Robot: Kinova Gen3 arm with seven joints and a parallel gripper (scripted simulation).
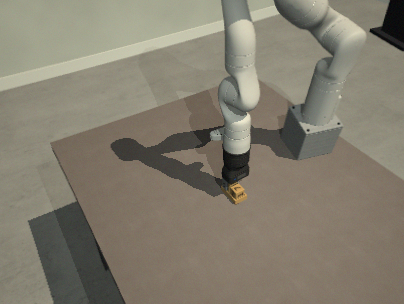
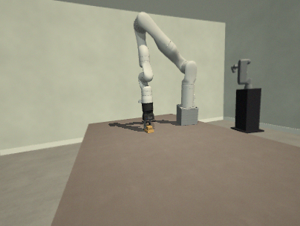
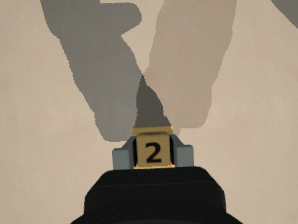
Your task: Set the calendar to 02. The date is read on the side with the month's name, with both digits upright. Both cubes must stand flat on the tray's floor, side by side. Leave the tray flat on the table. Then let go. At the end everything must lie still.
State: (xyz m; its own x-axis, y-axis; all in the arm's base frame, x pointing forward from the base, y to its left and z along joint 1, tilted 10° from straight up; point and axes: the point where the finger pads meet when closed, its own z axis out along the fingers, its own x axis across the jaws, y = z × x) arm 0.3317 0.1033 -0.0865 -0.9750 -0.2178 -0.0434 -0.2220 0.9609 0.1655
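Now: the tray 3 cm below my hand, 2 cm to the left of it and 1 cm behind it. The rest, counted from my hand: orange cube: 1 cm below.
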